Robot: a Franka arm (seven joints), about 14 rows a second.
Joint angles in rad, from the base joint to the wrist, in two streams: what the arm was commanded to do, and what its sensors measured. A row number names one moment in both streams.
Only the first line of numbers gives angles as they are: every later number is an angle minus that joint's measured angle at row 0.
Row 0, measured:
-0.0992 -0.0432 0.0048 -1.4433 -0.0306 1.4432 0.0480
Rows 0 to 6, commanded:
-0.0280 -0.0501 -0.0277 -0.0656 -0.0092 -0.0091 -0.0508
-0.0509 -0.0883 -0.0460 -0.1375 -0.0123 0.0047 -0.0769
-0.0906 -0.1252 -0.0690 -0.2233 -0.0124 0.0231 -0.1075
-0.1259 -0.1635 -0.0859 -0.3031 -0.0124 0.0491 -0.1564
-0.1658 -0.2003 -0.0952 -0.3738 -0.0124 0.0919 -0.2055
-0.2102 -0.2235 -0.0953 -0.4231 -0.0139 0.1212 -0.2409
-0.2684 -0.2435 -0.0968 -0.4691 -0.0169 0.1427 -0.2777
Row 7, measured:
-0.1876 -0.1416 -0.1113 -0.3117 -0.0092 0.0671 -0.2207
